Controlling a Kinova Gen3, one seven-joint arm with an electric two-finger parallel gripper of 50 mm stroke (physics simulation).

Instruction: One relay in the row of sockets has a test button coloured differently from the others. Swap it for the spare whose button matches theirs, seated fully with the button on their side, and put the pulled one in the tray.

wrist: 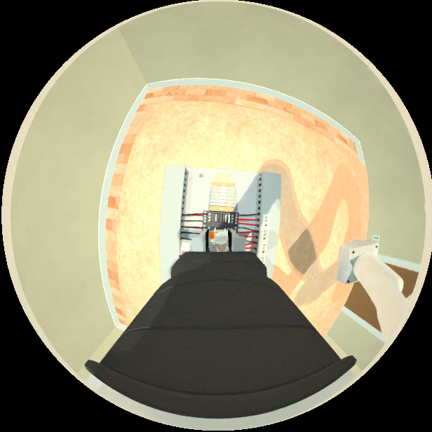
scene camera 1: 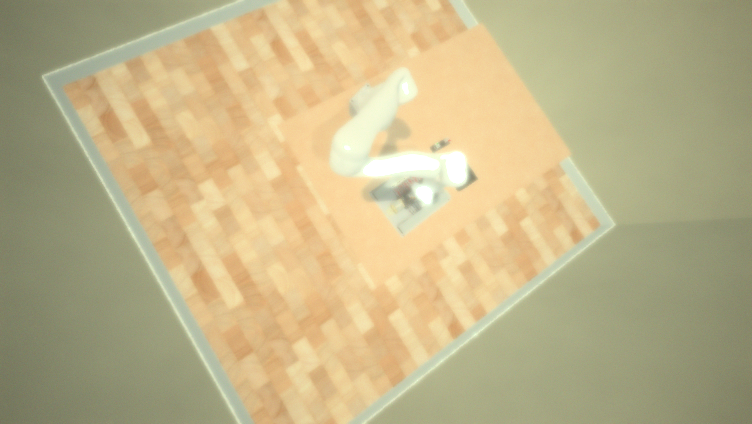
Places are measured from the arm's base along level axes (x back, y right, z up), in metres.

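Pixels of known places: gripper, fingertip midpoint: [scene camera 1: 413, 196]; arm's base at its link origin: [scene camera 1: 366, 102].
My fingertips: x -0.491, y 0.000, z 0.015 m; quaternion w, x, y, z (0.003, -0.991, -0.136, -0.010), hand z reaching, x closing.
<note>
For each thing: its top centre in the pictures, then the offset to it from my fingertips. "pt": a spot on its surface instead.
- black tray at a spot on its surface: [scene camera 1: 467, 183] pt dx -0.050, dy -0.323, dz -0.092 m
- small dark part at its top centre: [scene camera 1: 438, 144] dx +0.183, dy -0.247, dz -0.048 m
My gripper [wrist: 218, 236] is shut on a relay [wrist: 219, 239] with an orange button and a clear body, seen between the pale fingertips in the wrist view. It is over the row of sockets, in line with it; whether the relay touches a socket cannot be told. The nearest black socket [wrist: 220, 219] shows dark slots and no relay. The rest of the row is hidden behind the gripper. In scene camera 1 the arm covers much of the row. The black tray [scene camera 1: 467, 183] shows partly beside the arm's wrist; its contents are hidden. A small dark part [scene camera 1: 440, 144] with a green spot lies on the table.
The row stands on a light panel [wrist: 197, 195] between two grey wire ducts [wrist: 172, 210] [wrist: 270, 200], with red and black wires on both sides. A yellow-white terminal block [wrist: 222, 195] sits at the row's end. A small pale object [wrist: 186, 246] shows left of the fingers.
</note>
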